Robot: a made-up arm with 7 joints. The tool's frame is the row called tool. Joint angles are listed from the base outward.
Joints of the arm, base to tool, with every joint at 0 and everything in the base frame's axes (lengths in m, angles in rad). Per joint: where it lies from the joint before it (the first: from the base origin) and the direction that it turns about. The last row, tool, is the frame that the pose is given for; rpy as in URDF.
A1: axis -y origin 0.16 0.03 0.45
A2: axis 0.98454 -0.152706 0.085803 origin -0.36 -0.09 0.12
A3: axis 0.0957 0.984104 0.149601 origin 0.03 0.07 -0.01
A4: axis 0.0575 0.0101 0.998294 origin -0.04 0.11 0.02
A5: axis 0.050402 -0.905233 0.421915 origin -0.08 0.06 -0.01
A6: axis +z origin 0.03 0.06 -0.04
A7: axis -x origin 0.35 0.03 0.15
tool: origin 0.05 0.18 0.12 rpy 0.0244 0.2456 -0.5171
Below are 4 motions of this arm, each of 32 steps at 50 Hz.
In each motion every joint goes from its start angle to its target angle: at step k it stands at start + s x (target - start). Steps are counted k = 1, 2, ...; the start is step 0. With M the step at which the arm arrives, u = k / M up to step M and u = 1 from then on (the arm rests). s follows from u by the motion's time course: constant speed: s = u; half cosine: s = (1 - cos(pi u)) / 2; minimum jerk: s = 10 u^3 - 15 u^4 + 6 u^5.
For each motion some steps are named. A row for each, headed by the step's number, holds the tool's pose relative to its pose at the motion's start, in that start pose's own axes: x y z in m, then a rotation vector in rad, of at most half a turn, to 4 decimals.
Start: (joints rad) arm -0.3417 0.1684 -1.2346 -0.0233 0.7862 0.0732 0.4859
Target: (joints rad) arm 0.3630 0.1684 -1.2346 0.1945 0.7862 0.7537 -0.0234
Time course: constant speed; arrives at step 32
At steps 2, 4, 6, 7, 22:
2: -0.0388 -0.0133 0.0300 0.0483 -0.0378 0.0363
4: -0.0795 -0.0272 0.0571 0.0938 -0.0761 0.0744
6: -0.1221 -0.0418 0.0813 0.1361 -0.1147 0.1141
7: -0.1439 -0.0492 0.0922 0.1561 -0.1342 0.1345
22: -0.4994 -0.1634 0.1537 0.3515 -0.4269 0.4798

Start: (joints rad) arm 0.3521 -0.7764 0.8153 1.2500 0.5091 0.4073 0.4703
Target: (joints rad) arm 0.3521 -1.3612 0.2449 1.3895 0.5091 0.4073 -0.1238
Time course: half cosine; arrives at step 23
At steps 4, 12, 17, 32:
4: 0.0078 0.0083 -0.0249 -0.0110 0.0416 0.0060
12: 0.0417 0.0418 -0.1966 -0.0672 0.3436 0.0325
17: 0.0451 0.0443 -0.3187 -0.0890 0.5785 0.0321
32: 0.0395 0.0395 -0.3820 -0.0950 0.7090 0.0240

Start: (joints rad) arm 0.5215 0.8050 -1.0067 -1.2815 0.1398 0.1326 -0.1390
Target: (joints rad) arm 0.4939 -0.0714 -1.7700 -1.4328 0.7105 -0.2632 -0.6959
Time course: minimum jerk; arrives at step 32
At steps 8, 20, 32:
8: -0.0562 -0.0436 0.0555 0.1459 -0.0721 0.0783
20: -0.2693 -0.5306 0.1901 1.0528 -0.2246 0.6999
32: -0.2044 -0.7747 0.1475 1.4481 -0.1237 1.0129

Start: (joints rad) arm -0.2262 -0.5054 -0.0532 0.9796 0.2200 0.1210 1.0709
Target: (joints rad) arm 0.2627 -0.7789 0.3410 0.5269 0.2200 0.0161 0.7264
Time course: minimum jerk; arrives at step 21
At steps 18, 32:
18: 0.2526 0.1198 -0.3714 -0.1709 0.6326 -0.4456
32: 0.2584 0.1182 -0.3822 -0.1736 0.6462 -0.4612

